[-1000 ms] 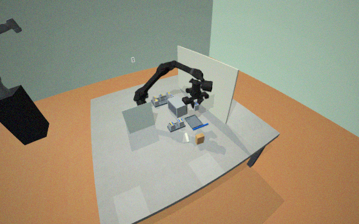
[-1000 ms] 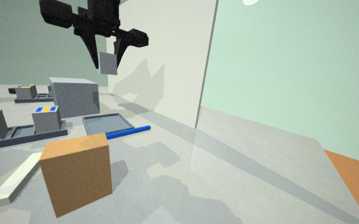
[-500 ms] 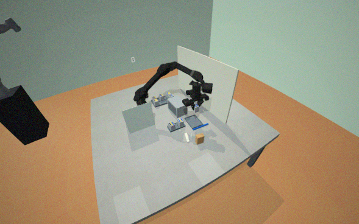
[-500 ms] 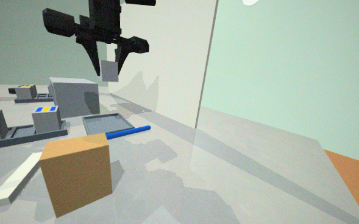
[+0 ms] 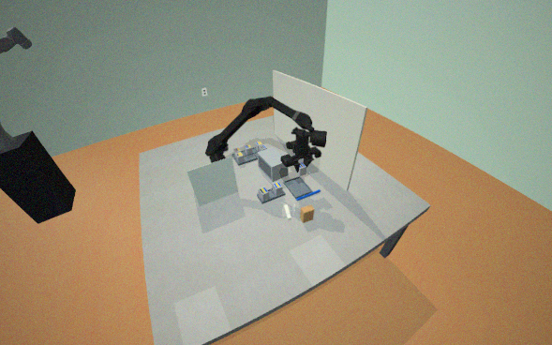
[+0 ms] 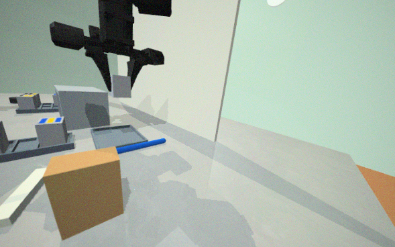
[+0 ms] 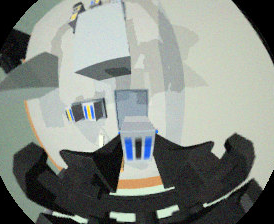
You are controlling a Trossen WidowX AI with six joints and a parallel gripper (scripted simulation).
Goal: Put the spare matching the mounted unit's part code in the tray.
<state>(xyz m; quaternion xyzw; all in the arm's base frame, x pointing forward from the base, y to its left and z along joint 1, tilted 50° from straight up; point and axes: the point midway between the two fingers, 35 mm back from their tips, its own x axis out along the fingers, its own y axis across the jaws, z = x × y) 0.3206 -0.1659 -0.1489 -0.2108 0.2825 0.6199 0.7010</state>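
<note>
Right now the rack is 15 cm behind my gripper tip, 4 cm to the left of it and 11 cm below it. The rest, counted from my gripper tip: mounted unit 4 cm behind, 20 cm to the left, 6 cm below; wall panel 19 cm ahead, 19 cm to the left, 11 cm above.
</note>
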